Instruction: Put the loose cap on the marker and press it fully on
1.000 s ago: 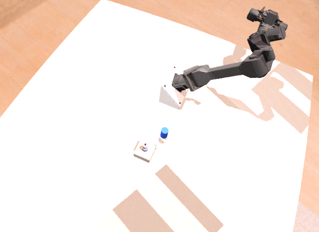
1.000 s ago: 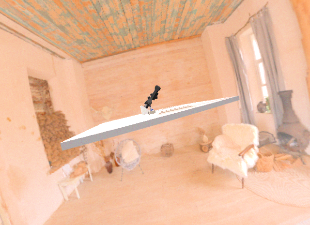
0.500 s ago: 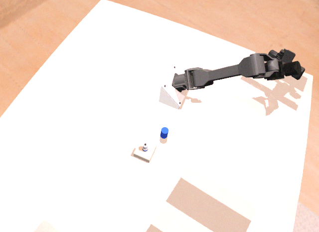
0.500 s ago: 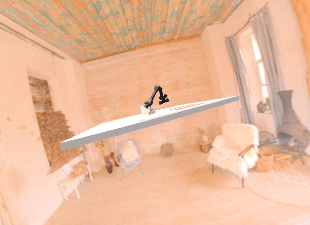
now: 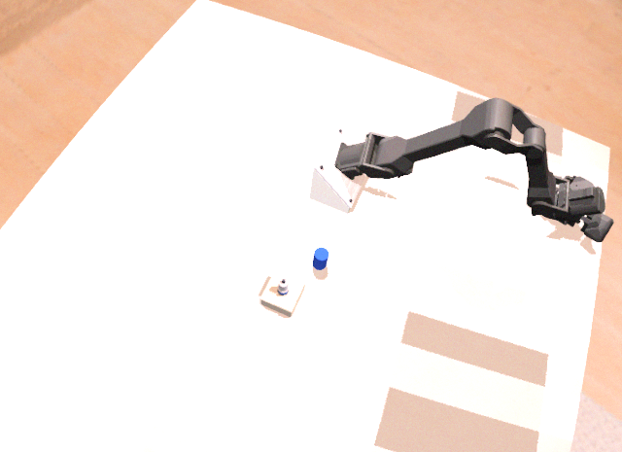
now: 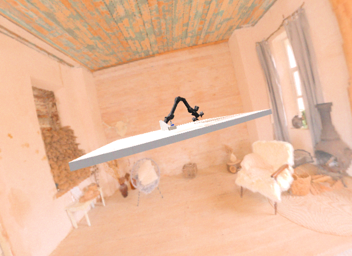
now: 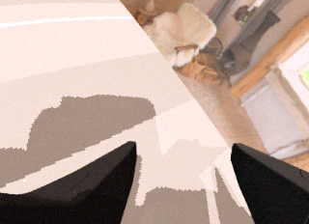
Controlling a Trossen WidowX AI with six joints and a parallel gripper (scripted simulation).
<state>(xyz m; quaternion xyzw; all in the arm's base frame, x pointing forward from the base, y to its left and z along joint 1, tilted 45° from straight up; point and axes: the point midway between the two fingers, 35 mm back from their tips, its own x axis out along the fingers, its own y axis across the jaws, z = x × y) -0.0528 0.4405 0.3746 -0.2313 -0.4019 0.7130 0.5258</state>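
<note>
Now: the blue cap 30 cm ahead of my gripper tip and 60 cm to the right of it. Round my gripper tip: holder block (39 cm ahead, 65 cm to the right, 1 cm below).
</note>
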